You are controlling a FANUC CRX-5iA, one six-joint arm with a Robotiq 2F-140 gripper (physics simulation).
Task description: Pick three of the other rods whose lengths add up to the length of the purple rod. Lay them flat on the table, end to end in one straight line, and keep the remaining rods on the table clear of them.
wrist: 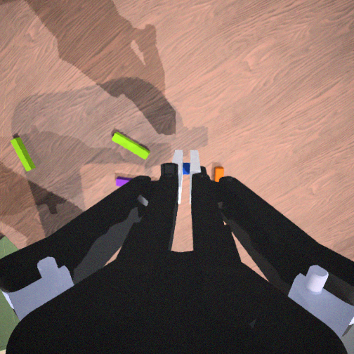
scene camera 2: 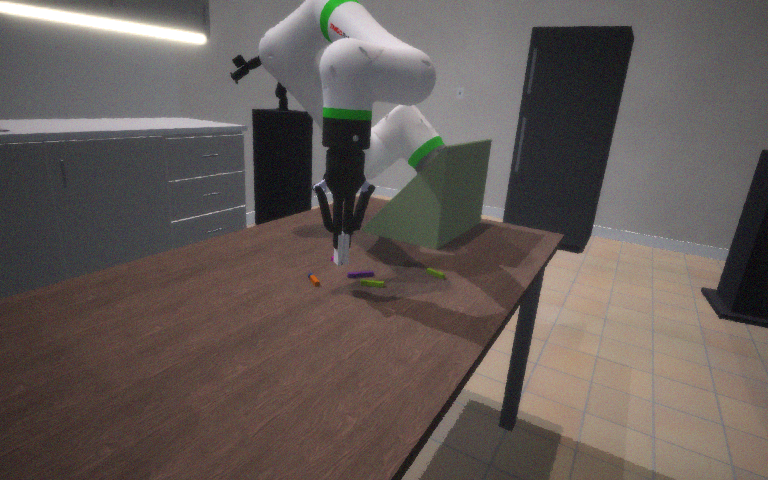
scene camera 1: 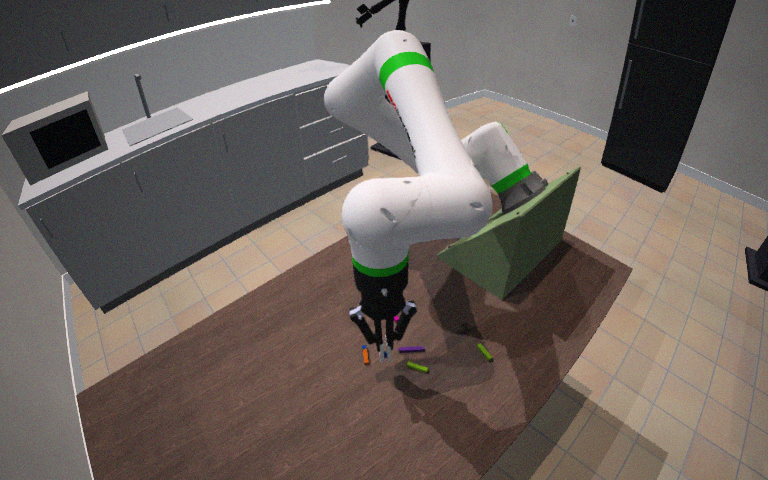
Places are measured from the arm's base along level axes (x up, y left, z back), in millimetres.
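Pixels of known places: gripper, between the fingertips: [scene camera 2: 340, 263] [scene camera 1: 385, 357]; arm's base, origin of its link: [scene camera 1: 524, 201].
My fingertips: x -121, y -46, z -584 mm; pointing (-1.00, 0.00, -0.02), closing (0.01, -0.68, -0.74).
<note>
Ahead of a thing's pixels: the offset from my fingertips to its middle. Level surfaces: height alone.
My gripper [scene camera 1: 385, 352] [scene camera 2: 340, 259] [wrist: 186, 162] is shut on a small blue rod @[dx -1, dy -5, dz +5 mm] [scene camera 1: 385, 355] [wrist: 186, 168] and holds it above the table, between the orange and purple rods in scene camera 1. The purple rod @[dx -52, dy +12, dz +80 mm] [scene camera 1: 411, 349] [scene camera 2: 360, 274] [wrist: 122, 181] lies flat; the gripper partly hides it in the wrist view. One lime rod @[dx -52, dy +54, dz +48 mm] [scene camera 1: 417, 367] [scene camera 2: 372, 283] [wrist: 131, 145] lies near it, another lime rod @[dx -52, dy +160, dz +178 mm] [scene camera 1: 484, 352] [scene camera 2: 435, 273] [wrist: 23, 154] farther right in the scene views. An orange rod @[dx -52, dy -60, dz -4 mm] [scene camera 1: 365, 356] [scene camera 2: 314, 280] [wrist: 219, 174] has a second blue rod @[dx -52, dy -80, dz +13 mm] [scene camera 1: 364, 346] [scene camera 2: 309, 275] at its far end. A magenta rod @[dx -52, dy -82, dz +133 mm] [scene camera 1: 396, 318] [scene camera 2: 332, 258] is mostly hidden behind the fingers.
The rods lie on a brown wooden table @[dx -57 mm] [scene camera 1: 226, 384] [scene camera 2: 226, 362]. The arm's green angled mount [scene camera 1: 509, 243] [scene camera 2: 453, 192] stands at the table's back right. The table's right edge lies beyond the farther lime rod. Shadows of the arm fall around the rods.
</note>
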